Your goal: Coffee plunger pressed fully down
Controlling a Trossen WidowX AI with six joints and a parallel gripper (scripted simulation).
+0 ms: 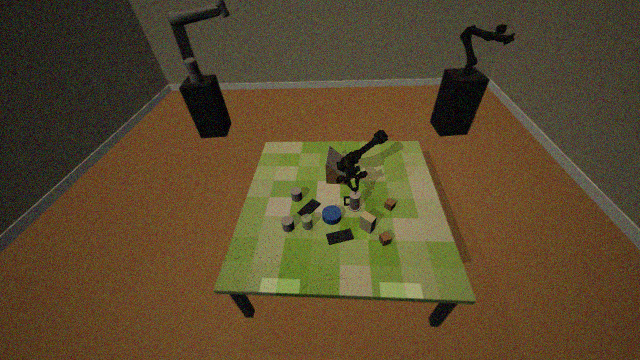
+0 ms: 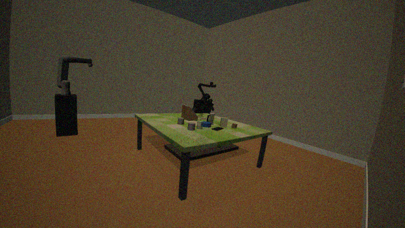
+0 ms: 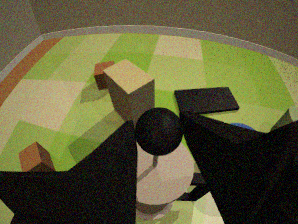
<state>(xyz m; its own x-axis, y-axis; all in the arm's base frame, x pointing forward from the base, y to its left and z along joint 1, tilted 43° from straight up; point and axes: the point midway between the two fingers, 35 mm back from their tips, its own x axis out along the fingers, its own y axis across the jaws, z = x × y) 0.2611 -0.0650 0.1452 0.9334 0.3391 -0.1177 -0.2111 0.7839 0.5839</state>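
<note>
My gripper tip is 90 mm above the coffee press, 20 mm past it and 10 mm to the left of it. Round my gripper tip: blue disc 160 mm below, 150 mm to the right, 40 mm ahead; tan box 140 mm ahead, 130 mm below, 50 mm to the left.
</note>
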